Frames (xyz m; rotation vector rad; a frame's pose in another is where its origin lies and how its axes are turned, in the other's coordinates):
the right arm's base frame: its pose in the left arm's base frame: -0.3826 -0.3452 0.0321 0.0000 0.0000 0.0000
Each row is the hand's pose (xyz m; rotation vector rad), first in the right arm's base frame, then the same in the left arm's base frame.
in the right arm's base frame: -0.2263 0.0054 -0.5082 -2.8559 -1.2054 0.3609
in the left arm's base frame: -0.6089 -0.3398 -0.4761 -2.8559 -1.2054 0.3609
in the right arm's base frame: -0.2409 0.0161 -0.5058 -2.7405 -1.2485 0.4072
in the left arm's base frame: -0.6235 -0.3291 -0.4737 -2.7405 -1.2485 0.4072
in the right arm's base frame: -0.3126 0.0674 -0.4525 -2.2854 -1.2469 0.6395
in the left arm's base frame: -0.6952 -0.2778 -0.4204 -2.2854 -1.2469 0.6395
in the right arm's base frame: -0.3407 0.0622 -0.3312 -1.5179 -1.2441 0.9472
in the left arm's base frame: -0.7233 -0.2830 -0.2991 -1.5179 -1.2441 0.9472
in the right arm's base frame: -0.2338 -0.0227 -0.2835 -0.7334 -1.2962 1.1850
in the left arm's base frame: -0.6164 -0.3679 -0.2514 -0.7334 -1.2962 1.1850
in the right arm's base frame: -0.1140 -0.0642 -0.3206 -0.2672 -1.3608 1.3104
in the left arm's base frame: -0.4966 -0.4094 -0.2885 -0.2672 -1.3608 1.3104
